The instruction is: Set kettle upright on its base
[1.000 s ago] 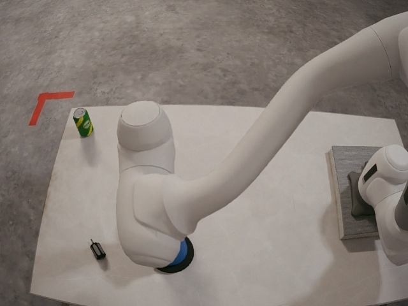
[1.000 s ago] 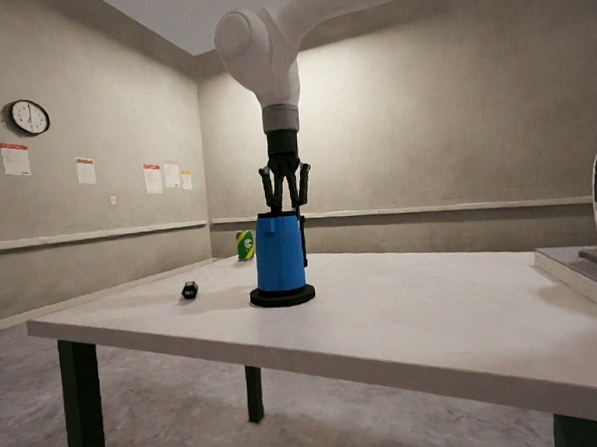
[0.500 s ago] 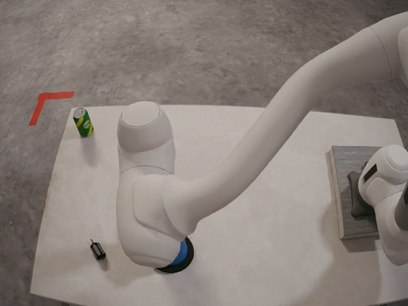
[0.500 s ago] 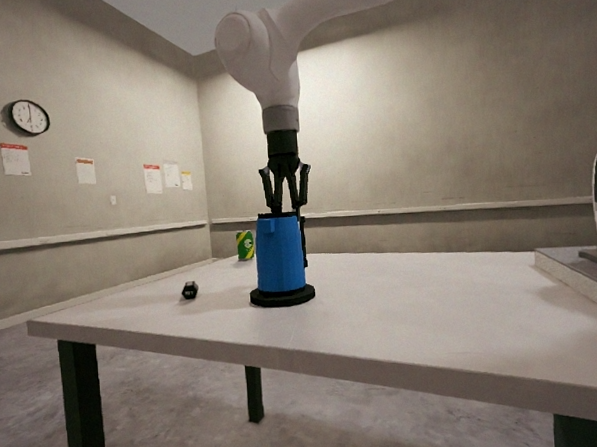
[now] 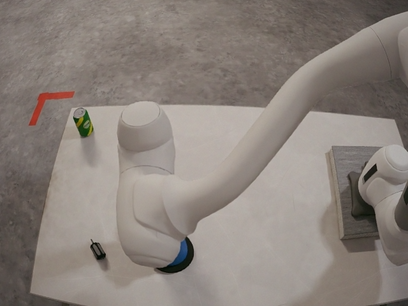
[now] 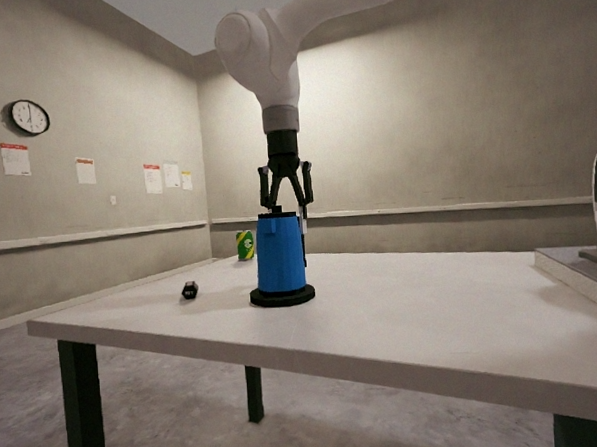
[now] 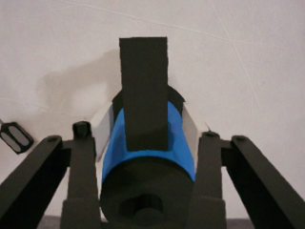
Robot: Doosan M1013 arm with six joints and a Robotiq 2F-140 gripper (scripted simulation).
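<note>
Right now my hand is 30 mm to the right of the blue kettle and 60 mm above it. From my hand the other things lie so: green can: 410 mm ahead, 380 mm to the right, 110 mm below; round black base: 10 mm behind, 60 mm to the left, 160 mm below.
</note>
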